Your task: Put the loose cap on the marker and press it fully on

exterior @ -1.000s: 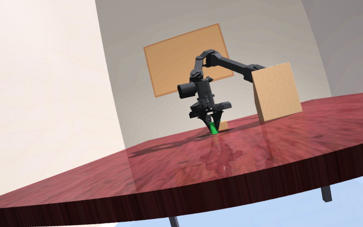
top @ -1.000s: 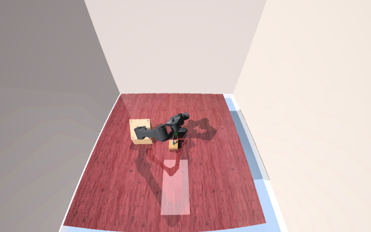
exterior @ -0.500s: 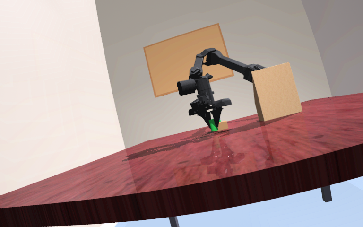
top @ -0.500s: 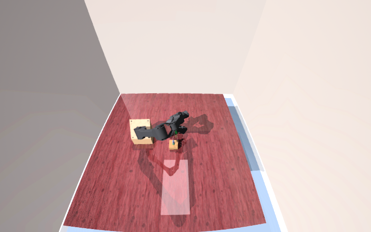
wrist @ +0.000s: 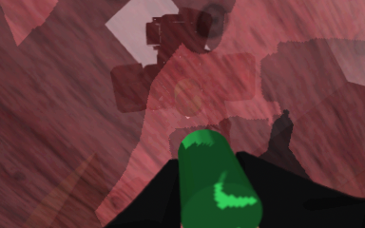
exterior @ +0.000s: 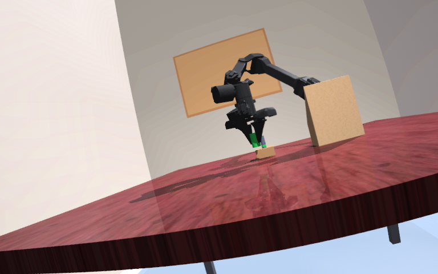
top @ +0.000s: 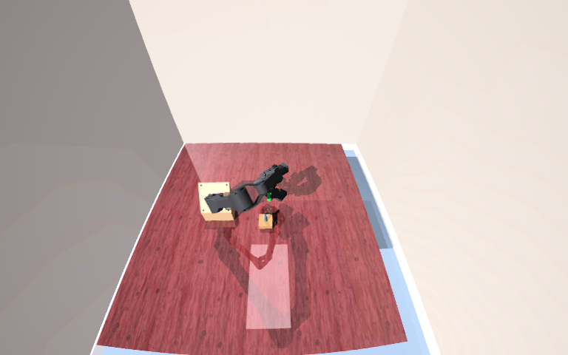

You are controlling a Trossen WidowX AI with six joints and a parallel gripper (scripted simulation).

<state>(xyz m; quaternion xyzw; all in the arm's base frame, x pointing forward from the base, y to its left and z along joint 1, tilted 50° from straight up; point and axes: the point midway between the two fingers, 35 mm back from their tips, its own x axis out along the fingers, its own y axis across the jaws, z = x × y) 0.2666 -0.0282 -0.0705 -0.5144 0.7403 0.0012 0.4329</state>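
Right now my gripper tip is 30 mm past the holder, 120 mm to the left of it and 40 mm above it. The rest, counted from my gripper tip: green cap 10 mm above.
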